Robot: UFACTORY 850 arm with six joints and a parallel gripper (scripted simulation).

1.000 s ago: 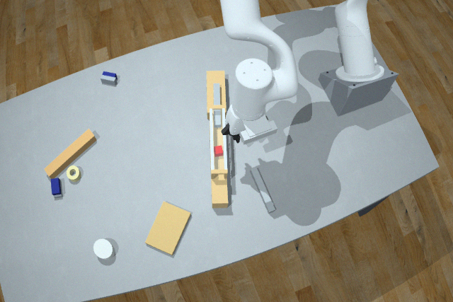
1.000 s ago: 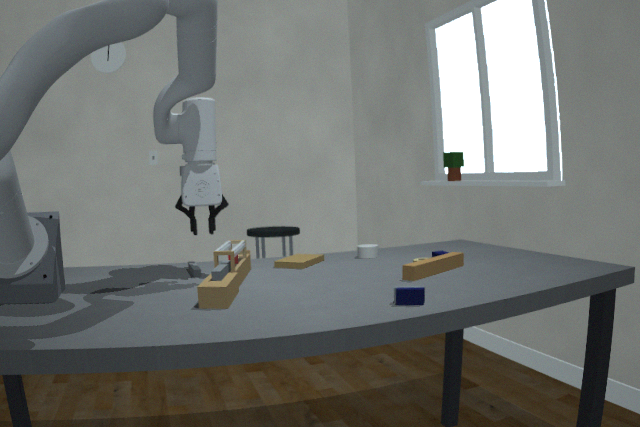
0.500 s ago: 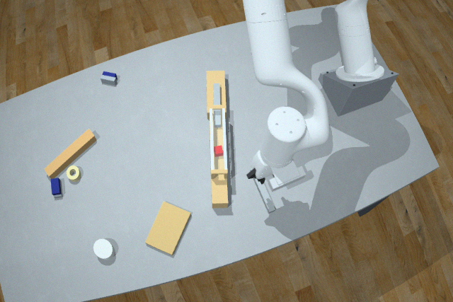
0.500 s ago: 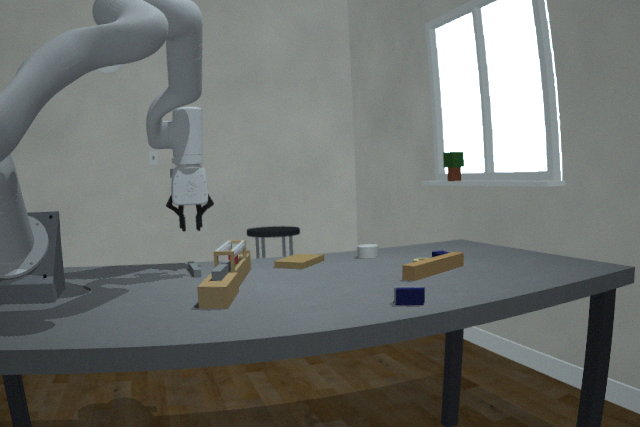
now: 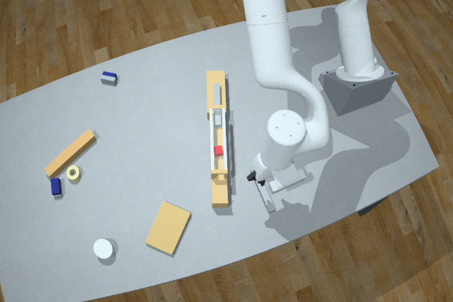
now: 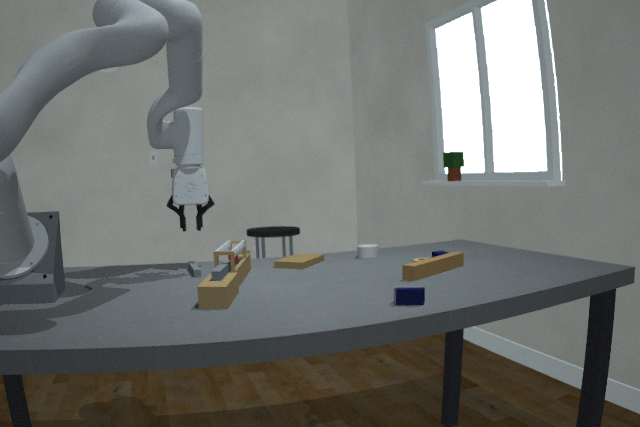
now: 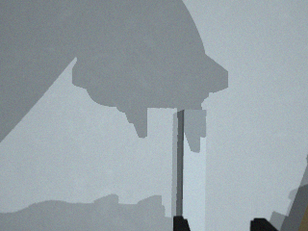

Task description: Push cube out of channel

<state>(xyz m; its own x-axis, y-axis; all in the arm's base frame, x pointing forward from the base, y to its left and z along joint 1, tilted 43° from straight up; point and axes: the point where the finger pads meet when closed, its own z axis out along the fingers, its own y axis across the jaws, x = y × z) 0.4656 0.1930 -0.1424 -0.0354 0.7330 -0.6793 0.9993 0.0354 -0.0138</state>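
My gripper is now 130 mm above the pale grey bar. The rest, counted from my hand: channel (180 mm to the right, 80 mm below, 80 mm ahead); flat wooden board (310 mm ahead, 130 mm below, 30 mm to the left); red cube (150 mm to the right, 90 mm ahead, 80 mm below).
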